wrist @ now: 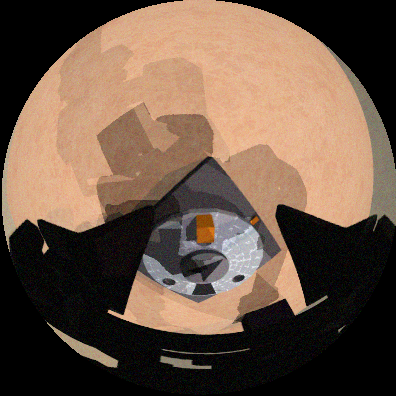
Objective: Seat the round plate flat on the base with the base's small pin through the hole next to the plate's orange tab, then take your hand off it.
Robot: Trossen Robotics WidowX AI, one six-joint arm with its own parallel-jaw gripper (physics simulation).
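Frame: origin at the arm's base, x up, y left, z back, level; metres.
Where they show: gripper, fingertip midpoint: (217, 211).
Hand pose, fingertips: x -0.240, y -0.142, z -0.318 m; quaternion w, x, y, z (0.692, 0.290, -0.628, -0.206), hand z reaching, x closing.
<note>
After its pixels a point has its place.
The round, silvery plate (245, 255) @(x -0.238, y -0.127, z -0.270 m) lies over the dark grey square base (212, 180) @(x -0.250, y -0.156, z -0.332 m) in the wrist view. The plate's upright orange tab (205, 229) @(x -0.222, y -0.133, z -0.324 m) stands toward its upper side; the hole next to the tab is hidden or too dark to tell. Two other dark holes and a dark notch show near the plate's lower rim. A dark pointer shape lies in its round centre. The base's small pin cannot be made out, nor whether the plate is flat. My gripper (217, 211) @(x -0.240, y -0.142, z -0.318 m) is open and empty, its black fingers to the left and right of the plate and tab.
A small orange mark (254, 220) @(x -0.249, y -0.154, z -0.282 m) shows at the plate's upper right rim. The base rests on a tan table top (270, 95) @(x -0.274, y -0.265, z -0.337 m), which carries shadows of the arm. The table's edge curves down the right side, with grey floor beyond.
</note>
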